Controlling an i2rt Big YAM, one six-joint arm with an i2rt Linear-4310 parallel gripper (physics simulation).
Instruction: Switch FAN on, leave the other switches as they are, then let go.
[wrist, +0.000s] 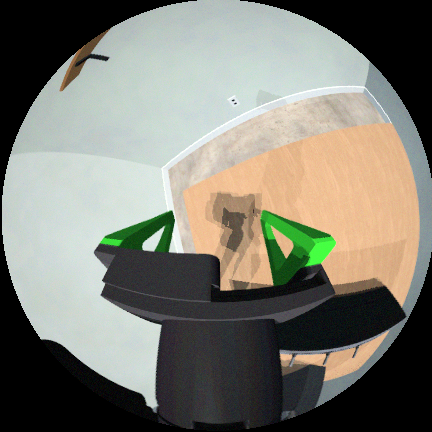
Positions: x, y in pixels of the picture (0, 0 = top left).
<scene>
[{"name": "my gripper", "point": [217, 214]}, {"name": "grey switch panel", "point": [338, 323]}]
</scene>
